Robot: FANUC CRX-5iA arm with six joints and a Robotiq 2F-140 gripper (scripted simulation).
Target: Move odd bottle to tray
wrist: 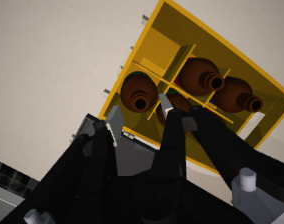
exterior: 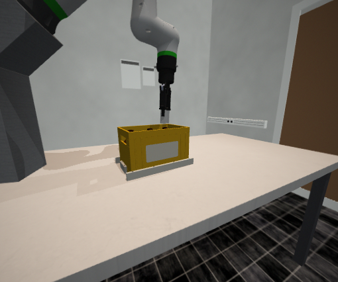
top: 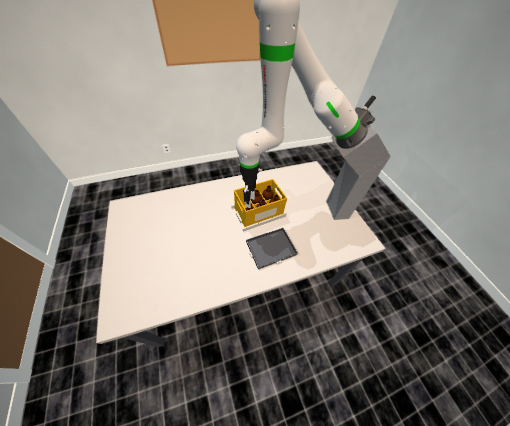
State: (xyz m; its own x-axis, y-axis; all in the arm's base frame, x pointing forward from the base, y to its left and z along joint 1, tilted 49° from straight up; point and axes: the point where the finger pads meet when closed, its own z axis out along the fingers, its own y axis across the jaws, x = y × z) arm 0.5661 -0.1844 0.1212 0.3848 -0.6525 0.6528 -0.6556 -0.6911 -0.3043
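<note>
Right now the brown bottle is 8 cm behind my hand, 2 cm to the left of it and 13 cm below it. Also, from my hand: crate 10 cm behind, 2 cm to the right, 13 cm below; dark grey tray 2 cm ahead, 23 cm to the left, 20 cm below.
</note>
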